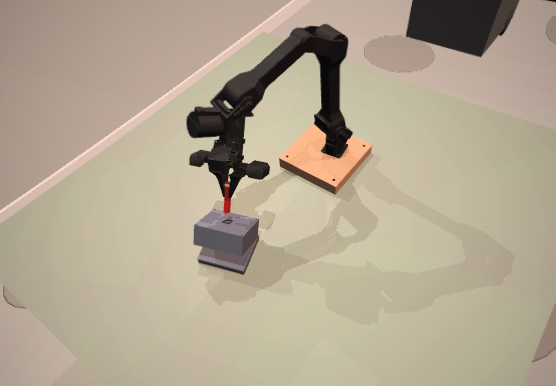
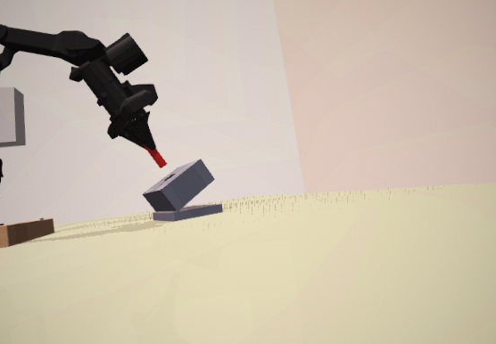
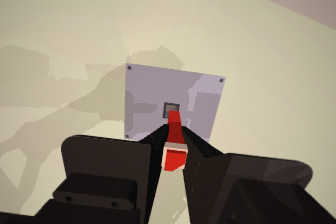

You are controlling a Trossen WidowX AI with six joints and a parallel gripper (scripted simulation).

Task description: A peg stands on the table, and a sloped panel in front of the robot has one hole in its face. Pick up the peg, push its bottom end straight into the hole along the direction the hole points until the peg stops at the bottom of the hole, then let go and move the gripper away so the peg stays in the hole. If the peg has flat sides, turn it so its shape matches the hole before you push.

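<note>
Right now my gripper tip is 80 mm above the grey sloped panel, 40 mm short of it and 10 mm to the right of it. Also, from my gripper tip: grey base plate: 150 mm below, 60 mm ahead, 10 mm to the left; red peg: 10 mm behind, 10 mm above.
</note>
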